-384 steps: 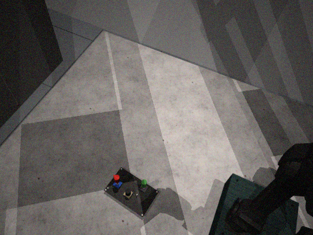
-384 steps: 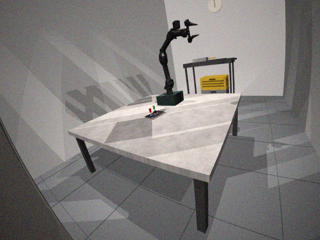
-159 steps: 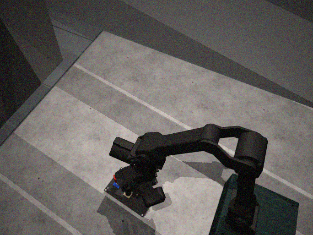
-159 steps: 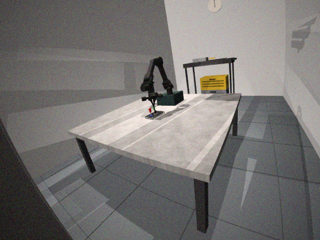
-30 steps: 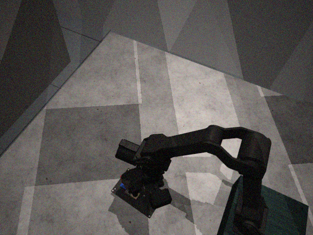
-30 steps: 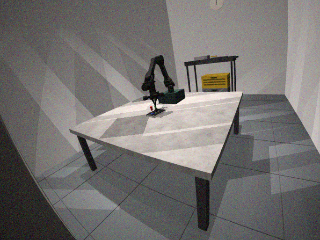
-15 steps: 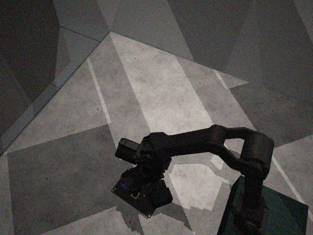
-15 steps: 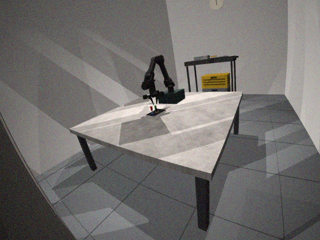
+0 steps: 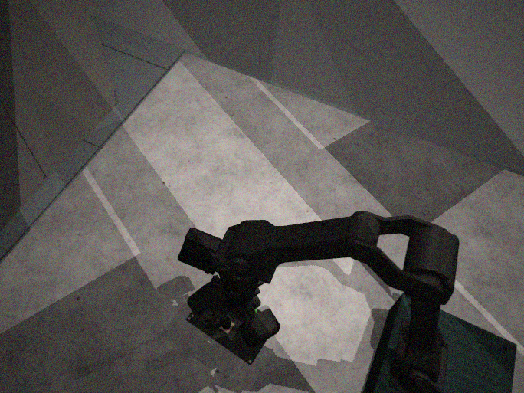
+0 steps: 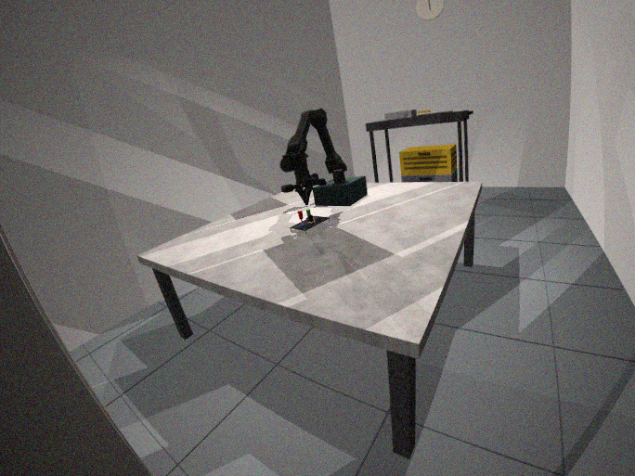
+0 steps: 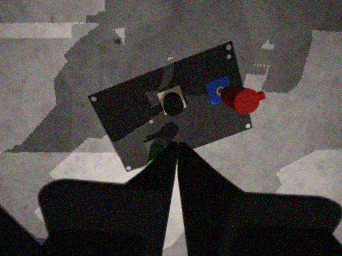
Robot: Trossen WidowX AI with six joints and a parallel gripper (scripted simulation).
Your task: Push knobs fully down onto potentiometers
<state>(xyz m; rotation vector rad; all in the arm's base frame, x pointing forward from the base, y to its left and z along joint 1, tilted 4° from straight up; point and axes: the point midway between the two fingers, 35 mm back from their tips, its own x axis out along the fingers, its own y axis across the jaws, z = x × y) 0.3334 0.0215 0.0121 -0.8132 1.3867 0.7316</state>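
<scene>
Now: the red knob 60 mm ahead of my gripper tip and 20 mm below it. From my gripper tip the other things lie so: green knob (50 mm below, 30 mm behind, 20 mm to the right).
</scene>
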